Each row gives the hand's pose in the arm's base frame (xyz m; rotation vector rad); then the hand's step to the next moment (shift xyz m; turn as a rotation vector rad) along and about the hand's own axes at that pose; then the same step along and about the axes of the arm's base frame.
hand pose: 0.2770 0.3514 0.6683 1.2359 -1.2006 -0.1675
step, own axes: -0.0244 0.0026 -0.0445 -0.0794 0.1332 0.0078
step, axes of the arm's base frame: 0.0223 0.0453 -0.0061 -0.1040 0.1013 0.0551
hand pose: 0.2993 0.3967 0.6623 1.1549 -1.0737 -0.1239
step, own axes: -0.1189 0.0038 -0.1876 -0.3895 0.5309 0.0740
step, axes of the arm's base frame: 0.0738 0.1975 -0.0700 -0.4846 0.4171 0.1739
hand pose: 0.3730 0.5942 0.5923 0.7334 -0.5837 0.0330
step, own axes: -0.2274 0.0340 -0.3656 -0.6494 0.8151 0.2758
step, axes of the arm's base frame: -0.0197 0.2980 -0.3120 -0.8668 0.5454 0.3367
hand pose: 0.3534 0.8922 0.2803 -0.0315 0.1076 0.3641
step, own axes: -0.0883 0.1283 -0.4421 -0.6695 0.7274 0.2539
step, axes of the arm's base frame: -0.1717 0.0665 -0.4310 -0.8563 0.4553 0.3181
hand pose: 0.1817 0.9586 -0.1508 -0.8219 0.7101 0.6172
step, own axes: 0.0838 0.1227 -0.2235 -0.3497 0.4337 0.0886
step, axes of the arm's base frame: -0.1084 -0.0987 -0.2248 -0.5002 0.2307 0.1217
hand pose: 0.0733 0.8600 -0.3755 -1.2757 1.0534 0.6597
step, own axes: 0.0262 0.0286 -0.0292 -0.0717 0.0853 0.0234
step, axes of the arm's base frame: -0.0218 -0.0260 -0.0348 -0.0980 0.0516 0.0263
